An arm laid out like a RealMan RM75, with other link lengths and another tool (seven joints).
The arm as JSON. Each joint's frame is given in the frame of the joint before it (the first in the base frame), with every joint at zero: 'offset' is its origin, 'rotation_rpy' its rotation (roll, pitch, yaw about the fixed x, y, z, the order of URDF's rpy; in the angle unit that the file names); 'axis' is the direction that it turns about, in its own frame. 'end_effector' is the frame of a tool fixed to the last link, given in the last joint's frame.
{
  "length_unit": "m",
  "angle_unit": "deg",
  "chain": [
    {
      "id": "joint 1",
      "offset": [
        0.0,
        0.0,
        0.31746
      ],
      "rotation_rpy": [
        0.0,
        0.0,
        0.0
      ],
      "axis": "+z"
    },
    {
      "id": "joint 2",
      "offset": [
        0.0,
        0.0,
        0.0
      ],
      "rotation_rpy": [
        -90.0,
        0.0,
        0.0
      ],
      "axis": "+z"
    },
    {
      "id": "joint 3",
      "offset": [
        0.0,
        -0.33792,
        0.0
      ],
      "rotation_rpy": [
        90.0,
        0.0,
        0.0
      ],
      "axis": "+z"
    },
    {
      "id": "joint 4",
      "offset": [
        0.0,
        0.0,
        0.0
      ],
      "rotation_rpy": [
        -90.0,
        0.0,
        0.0
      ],
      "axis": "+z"
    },
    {
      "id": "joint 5",
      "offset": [
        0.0,
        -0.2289,
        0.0
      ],
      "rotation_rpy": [
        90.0,
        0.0,
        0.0
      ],
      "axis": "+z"
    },
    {
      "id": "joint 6",
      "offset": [
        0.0,
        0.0,
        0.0
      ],
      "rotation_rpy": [
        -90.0,
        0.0,
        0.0
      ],
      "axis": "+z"
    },
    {
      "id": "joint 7",
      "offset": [
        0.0,
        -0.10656,
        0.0
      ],
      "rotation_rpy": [
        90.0,
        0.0,
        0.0
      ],
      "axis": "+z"
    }
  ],
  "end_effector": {
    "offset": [
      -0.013,
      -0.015,
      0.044
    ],
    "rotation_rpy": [
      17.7,
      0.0,
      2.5
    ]
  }
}
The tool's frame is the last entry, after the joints.
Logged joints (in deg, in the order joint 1, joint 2, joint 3, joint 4, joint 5, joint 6, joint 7), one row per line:
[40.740 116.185 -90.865 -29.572 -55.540 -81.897 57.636]
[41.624 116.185 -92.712 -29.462 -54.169 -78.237 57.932]
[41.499 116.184 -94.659 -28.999 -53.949 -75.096 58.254]
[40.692 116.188 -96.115 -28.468 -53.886 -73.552 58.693]
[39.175 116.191 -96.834 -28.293 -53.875 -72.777 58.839]
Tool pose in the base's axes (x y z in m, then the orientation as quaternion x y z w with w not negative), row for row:
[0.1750 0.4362 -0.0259 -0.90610 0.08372 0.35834 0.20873]
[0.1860 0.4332 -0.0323 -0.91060 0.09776 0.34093 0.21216]
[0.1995 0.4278 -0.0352 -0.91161 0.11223 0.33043 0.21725]
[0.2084 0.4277 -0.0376 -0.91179 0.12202 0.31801 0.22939]
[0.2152 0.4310 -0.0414 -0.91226 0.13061 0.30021 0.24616]
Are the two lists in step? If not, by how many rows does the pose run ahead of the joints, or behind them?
The pose runs 2 rows ahead of the joints: the pose in row i belongs to the joints in row i + 2.
